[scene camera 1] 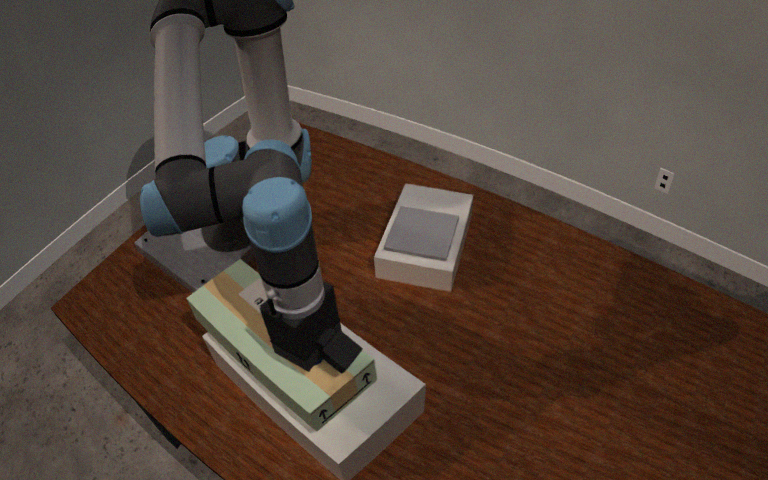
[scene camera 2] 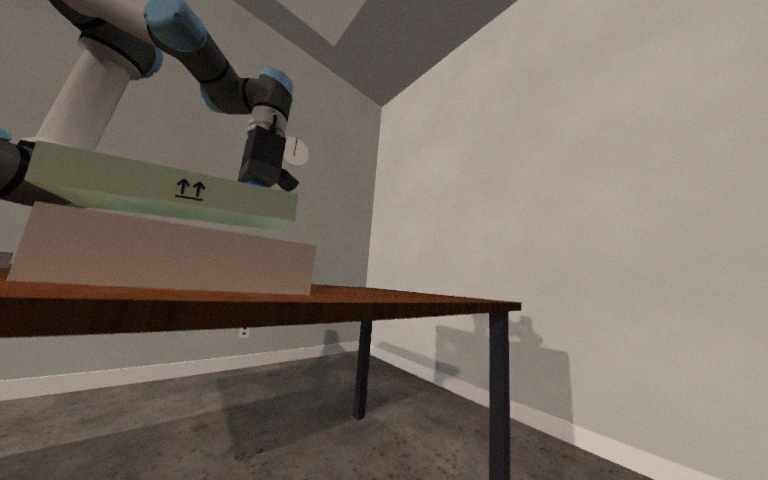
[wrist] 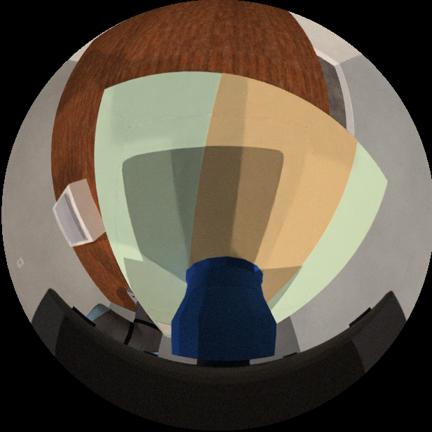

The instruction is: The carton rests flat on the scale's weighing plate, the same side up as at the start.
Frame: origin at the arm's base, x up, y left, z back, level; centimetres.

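Seen in the pictures: arm's base, origin of the base link: [scene camera 1: 232, 228].
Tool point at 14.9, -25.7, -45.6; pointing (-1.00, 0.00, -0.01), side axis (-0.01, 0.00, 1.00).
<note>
Offsets run from my tool point to a thing's middle, as dx, dy, dz. Level surfaces: height alone.
The green carton with a tan band {-2.1, +1.0, +9.3} [scene camera 1: 226, 322] [scene camera 2: 135, 181] [wrist: 165, 115] hangs a little above a white block, close to level, its printed arrows pointing up. Its underside and a narrow gap show in scene camera 2. My gripper, a blue suction cup [scene camera 1: 317, 361] [scene camera 2: 256, 182] [wrist: 224, 272], is on the carton's top face, off centre towards the end away from the label, and holds it. The white scale {-14.3, +45.9, +5.9} [scene camera 1: 433, 195] [wrist: 89, 205] stands apart on the table, with its grey weighing plate {-10.8, +42.0, +4.9} [scene camera 1: 421, 232] [wrist: 70, 220] bare.
The white block {-13.2, +2.9, +5.4} [scene camera 1: 390, 396] [scene camera 2: 169, 260] stands under the carton on the brown wooden table {dx -18.1} [scene camera 1: 538, 339] [scene camera 2: 396, 300] [wrist: 215, 35]. The arm's grey base plate [scene camera 1: 175, 257] is behind the carton. Walls stand beyond the table's far edges.
</note>
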